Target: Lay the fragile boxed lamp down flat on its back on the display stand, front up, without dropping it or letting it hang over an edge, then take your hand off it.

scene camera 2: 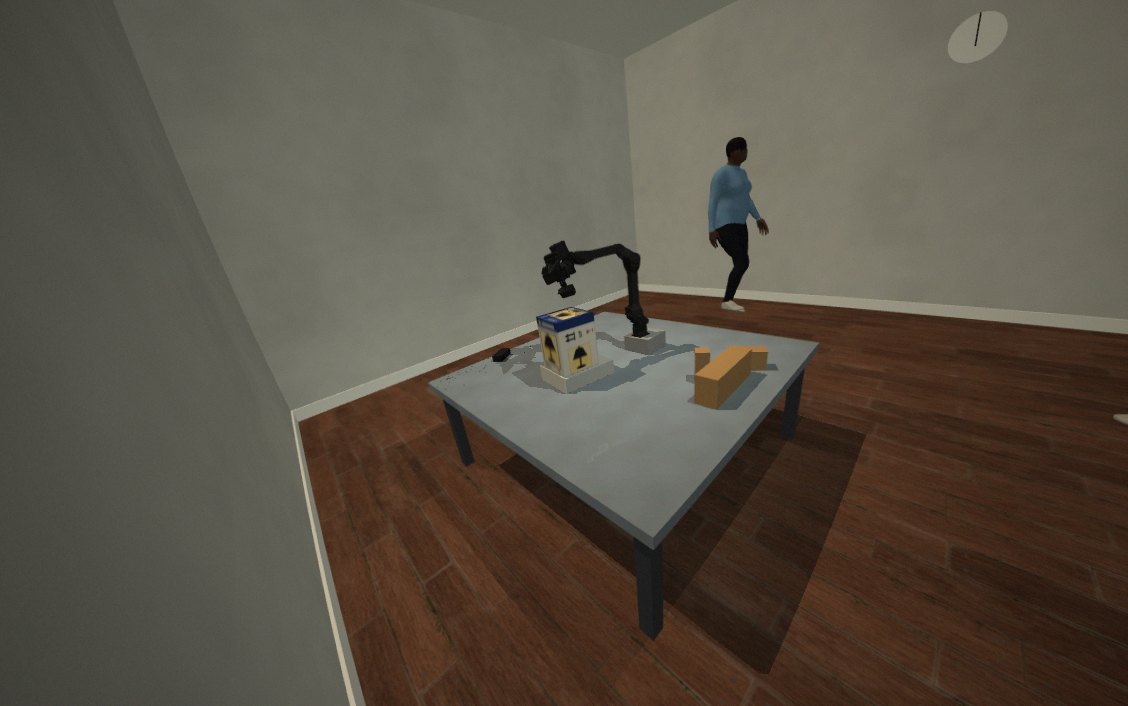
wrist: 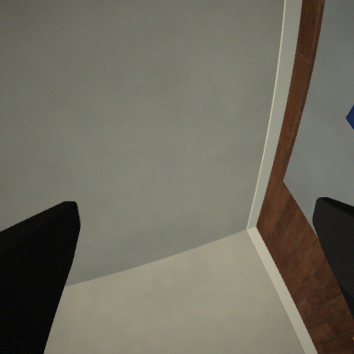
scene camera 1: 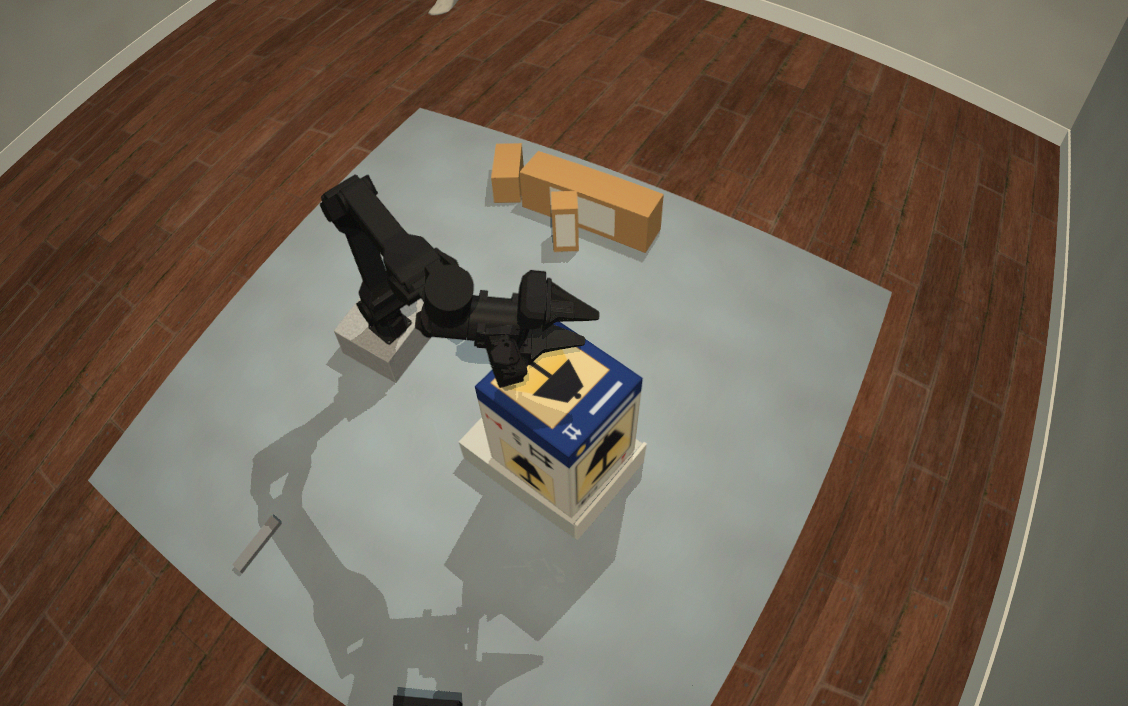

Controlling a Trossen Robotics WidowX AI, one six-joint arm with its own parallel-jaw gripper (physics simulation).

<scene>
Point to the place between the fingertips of my gripper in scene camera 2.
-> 554, 283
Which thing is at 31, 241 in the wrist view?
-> My gripper.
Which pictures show my gripper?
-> Scene camera 2, the wrist view and scene camera 1: all of them.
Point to a grey bar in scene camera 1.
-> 269, 528
</scene>
